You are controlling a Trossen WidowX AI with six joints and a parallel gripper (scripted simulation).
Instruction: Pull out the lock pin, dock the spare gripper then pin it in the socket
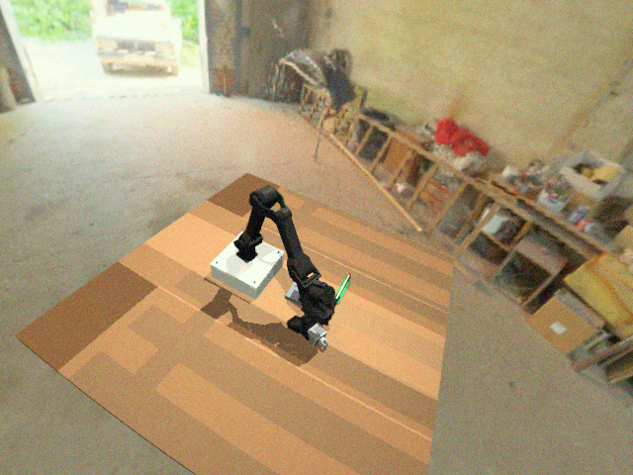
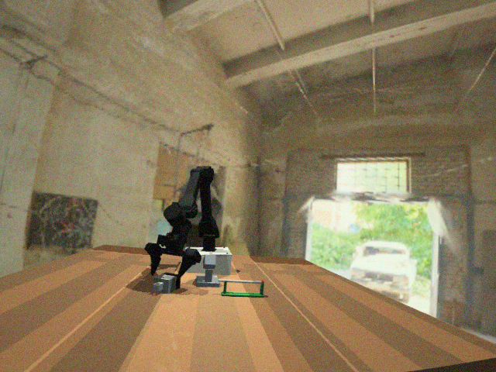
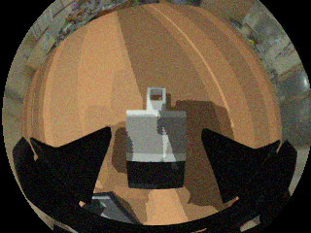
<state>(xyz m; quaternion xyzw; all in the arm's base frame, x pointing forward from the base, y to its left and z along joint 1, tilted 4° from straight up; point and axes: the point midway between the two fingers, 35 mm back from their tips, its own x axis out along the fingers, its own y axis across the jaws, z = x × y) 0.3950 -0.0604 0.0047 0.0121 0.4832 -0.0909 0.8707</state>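
Right now my gripper tip is 20 mm above the spare gripper. From my gripper tip the other things lie so: green cradle (50 mm behind, 250 mm to the left, 20 mm below); then socket (140 mm behind, 120 mm to the left, 10 mm above).
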